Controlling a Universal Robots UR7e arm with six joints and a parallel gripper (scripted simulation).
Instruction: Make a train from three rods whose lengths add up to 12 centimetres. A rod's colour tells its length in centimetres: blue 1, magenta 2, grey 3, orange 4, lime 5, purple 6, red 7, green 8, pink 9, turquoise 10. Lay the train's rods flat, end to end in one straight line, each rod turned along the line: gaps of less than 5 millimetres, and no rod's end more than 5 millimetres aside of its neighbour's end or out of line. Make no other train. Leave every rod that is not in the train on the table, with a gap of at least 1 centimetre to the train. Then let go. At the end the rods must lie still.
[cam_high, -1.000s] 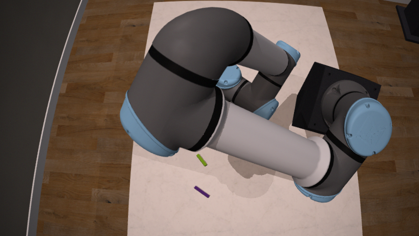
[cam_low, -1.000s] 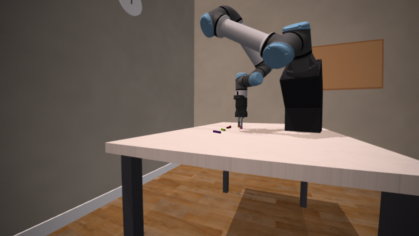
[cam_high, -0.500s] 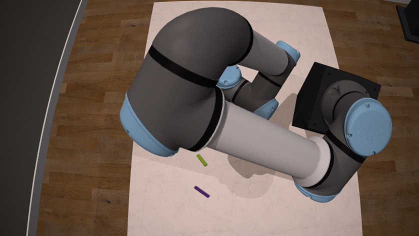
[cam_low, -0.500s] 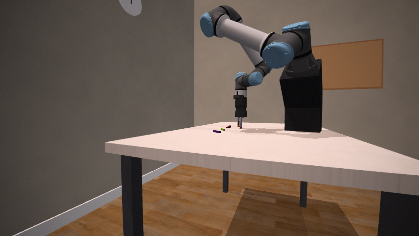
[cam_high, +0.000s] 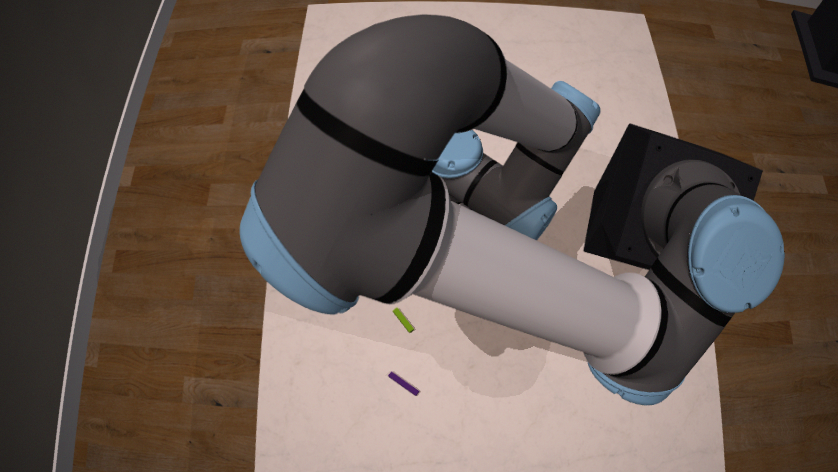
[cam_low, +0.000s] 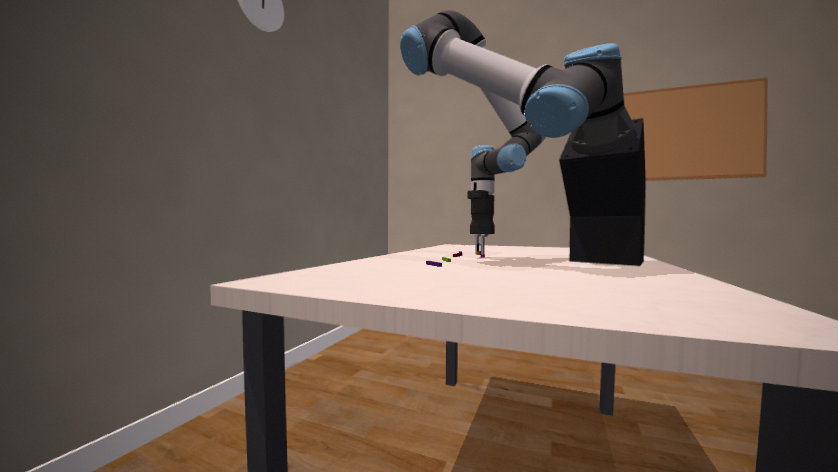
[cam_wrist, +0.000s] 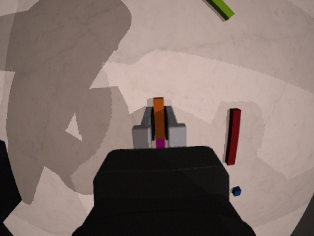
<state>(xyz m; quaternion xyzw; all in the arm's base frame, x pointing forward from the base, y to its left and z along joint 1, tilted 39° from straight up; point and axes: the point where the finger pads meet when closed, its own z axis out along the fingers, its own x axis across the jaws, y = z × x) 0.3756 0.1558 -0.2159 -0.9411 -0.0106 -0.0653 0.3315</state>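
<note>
The magenta rod lies 3 cm to the right of my hand and 3 cm below it. Also, from my hand: red rod (9 cm ahead, 3 cm to the right, 3 cm below); orange rod (1 cm below); lime rod (6 cm ahead, 13 cm to the left, 3 cm below).
</note>
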